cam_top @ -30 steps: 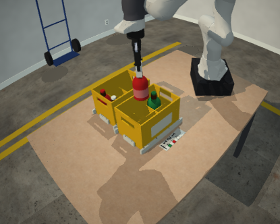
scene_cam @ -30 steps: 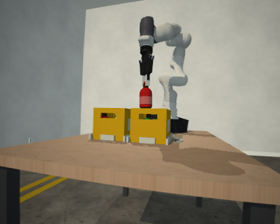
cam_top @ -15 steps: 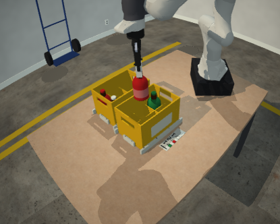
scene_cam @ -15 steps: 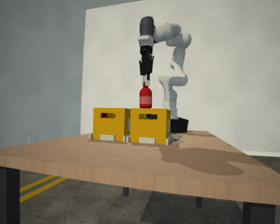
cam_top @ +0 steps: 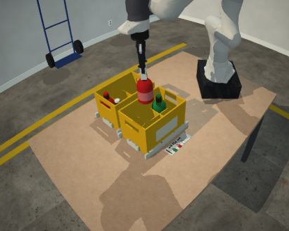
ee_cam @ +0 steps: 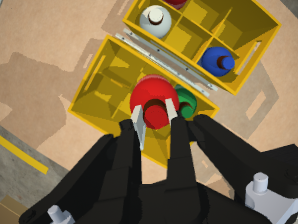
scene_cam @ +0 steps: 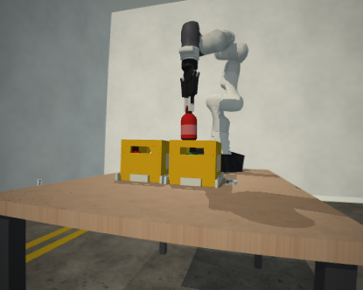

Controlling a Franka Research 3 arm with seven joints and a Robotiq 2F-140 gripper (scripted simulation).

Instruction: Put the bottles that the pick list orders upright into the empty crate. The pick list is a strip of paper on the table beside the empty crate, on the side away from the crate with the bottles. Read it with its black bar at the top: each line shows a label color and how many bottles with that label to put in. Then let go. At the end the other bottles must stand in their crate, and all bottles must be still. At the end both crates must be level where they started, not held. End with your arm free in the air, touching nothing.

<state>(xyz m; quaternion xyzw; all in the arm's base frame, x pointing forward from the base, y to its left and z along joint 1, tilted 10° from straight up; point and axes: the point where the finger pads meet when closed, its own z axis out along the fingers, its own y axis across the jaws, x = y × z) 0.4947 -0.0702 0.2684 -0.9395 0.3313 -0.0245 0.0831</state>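
Right now my hand is 8 cm above the red-label bottle. Also, from my hand: white-capped bottle: 9 cm ahead, 12 cm to the right, 26 cm below; then blue-label bottle: 8 cm behind, 14 cm to the right, 26 cm below; then green bottle: 9 cm behind, 1 cm to the right, 26 cm below.
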